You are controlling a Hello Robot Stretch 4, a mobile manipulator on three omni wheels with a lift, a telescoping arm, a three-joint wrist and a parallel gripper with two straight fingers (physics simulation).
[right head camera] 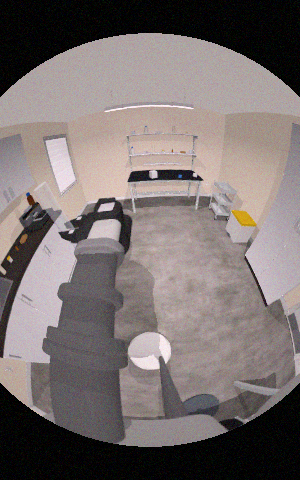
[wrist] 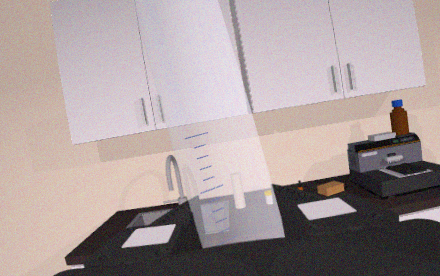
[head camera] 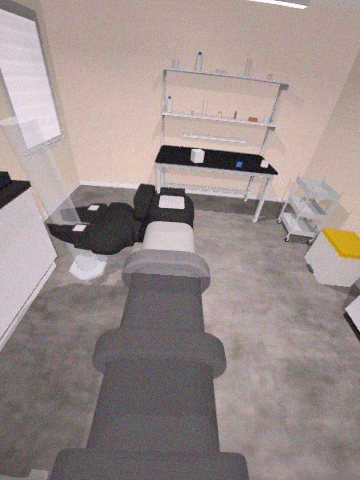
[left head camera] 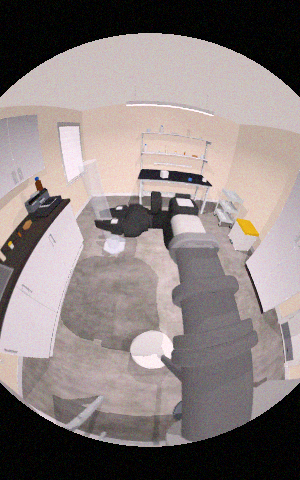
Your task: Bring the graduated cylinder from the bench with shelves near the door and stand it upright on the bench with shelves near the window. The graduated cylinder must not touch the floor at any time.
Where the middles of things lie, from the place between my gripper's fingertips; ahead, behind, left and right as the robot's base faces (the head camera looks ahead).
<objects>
I see the graduated cylinder (left head camera: 88, 169) 30 mm to the right of my hand, 20 mm above it and 10 mm ahead of it.
</objects>
